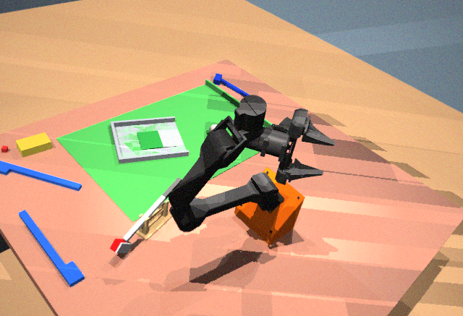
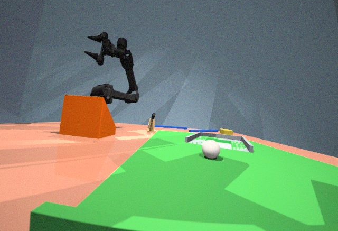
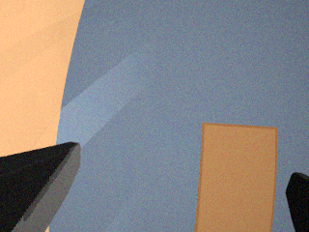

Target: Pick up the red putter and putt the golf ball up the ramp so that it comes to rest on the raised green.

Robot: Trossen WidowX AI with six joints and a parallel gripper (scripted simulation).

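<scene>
Right now my gripper tip is 35 cm short of the tan putter stand, 21 cm to the right of it and 42 cm above it. The rest, counted from my gripper tip: green mat (67 cm ahead, 7 cm to the right, 45 cm below); then red putter (34 cm ahead, 24 cm to the left, 39 cm below); then white golf ball (63 cm ahead, 21 cm to the right, 43 cm below).
</scene>
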